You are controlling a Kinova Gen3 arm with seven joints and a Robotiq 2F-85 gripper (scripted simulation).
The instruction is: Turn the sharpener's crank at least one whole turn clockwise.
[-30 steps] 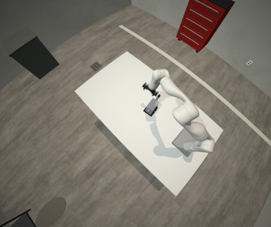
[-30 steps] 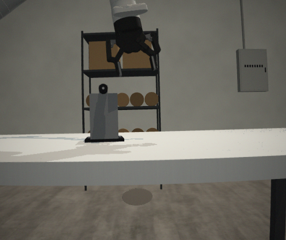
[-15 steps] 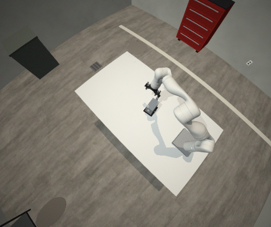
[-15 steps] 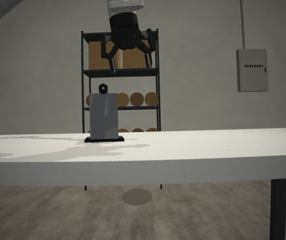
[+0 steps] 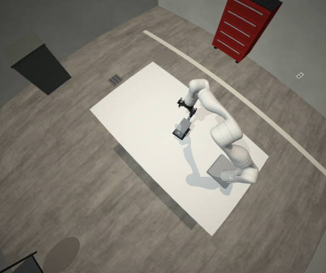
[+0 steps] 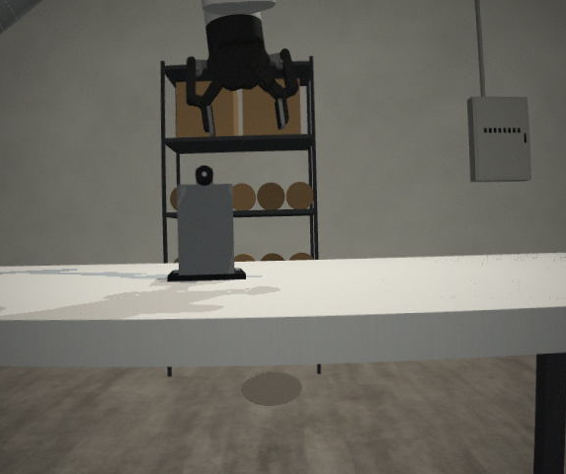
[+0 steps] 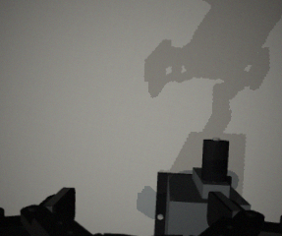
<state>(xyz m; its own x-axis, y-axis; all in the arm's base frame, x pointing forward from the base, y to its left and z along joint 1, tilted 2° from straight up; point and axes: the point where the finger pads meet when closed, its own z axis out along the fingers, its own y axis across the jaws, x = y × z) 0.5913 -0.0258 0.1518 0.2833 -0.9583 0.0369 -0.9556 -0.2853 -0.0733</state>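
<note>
My gripper is now 5 cm past the knob, 4 cm to the left of it and 7 cm above it.
</note>
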